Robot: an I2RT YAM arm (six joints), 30 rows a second.
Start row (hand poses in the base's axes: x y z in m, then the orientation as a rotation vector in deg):
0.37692, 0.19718, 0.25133, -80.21, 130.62, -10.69
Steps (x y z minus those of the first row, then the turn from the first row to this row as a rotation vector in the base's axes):
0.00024, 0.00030, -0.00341, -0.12, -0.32, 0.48
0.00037, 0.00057, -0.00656, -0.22, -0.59, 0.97
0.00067, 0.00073, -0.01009, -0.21, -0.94, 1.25
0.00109, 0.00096, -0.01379, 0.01, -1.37, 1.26
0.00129, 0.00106, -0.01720, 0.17, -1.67, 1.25
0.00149, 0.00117, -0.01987, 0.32, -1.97, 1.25
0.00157, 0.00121, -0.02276, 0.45, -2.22, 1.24
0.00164, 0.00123, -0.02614, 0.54, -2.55, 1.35
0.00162, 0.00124, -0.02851, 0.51, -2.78, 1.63
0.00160, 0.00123, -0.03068, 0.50, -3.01, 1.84
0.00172, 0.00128, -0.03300, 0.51, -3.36, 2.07
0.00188, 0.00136, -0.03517, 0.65, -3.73, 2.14
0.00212, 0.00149, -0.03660, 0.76, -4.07, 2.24
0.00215, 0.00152, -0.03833, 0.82, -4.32, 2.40
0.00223, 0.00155, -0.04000, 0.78, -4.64, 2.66
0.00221, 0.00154, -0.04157, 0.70, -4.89, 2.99
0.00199, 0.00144, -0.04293, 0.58, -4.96, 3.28
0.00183, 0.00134, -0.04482, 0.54, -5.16, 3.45
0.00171, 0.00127, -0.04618, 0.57, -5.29, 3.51
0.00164, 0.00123, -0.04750, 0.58, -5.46, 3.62
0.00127, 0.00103, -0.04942, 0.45, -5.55, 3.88
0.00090, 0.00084, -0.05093, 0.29, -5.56, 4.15
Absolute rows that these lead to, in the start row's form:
0.37716, 0.19748, 0.24792, -80.68, 130.03, -10.89
0.37729, 0.19775, 0.24477, -81.16, 129.47, -11.03
0.37759, 0.19791, 0.24124, -81.32, 128.97, -11.16
0.37801, 0.19814, 0.23754, -81.05, 128.57, -11.18
0.37821, 0.19824, 0.23413, -80.84, 128.31, -11.19
0.37841, 0.19835, 0.23146, -80.64, 128.03, -11.21
0.37849, 0.19839, 0.22857, -80.47, 127.81, -11.23
0.37856, 0.19841, 0.22519, -80.41, 127.44, -11.30
0.37854, 0.19842, 0.22282, -80.63, 127.06, -11.40
0.37852, 0.19841, 0.22065, -80.78, 126.72, -11.49
0.37864, 0.19846, 0.21833, -80.88, 126.26, -11.64
0.37880, 0.19854, 0.21616, -80.73, 125.88, -11.69
0.37904, 0.19867, 0.21473, -80.65, 125.51, -11.75
0.37907, 0.19870, 0.21300, -80.69, 125.18, -11.79
0.37915, 0.19873, 0.21133, -80.85, 124.73, -11.96
0.37913, 0.19872, 0.20976, -81.15, 124.30, -12.11
0.37891, 0.19862, 0.20840, -81.49, 124.05, -12.20
0.37875, 0.19852, 0.20651, -81.61, 123.77, -12.32
0.37863, 0.19845, 0.20515, -81.60, 123.61, -12.35
0.37856, 0.19841, 0.20383, -81.64, 123.39, -12.41
0.37819, 0.19821, 0.20191, -81.95, 123.15, -12.54
0.37782, 0.19802, 0.20040, -82.31, 122.97, -12.64

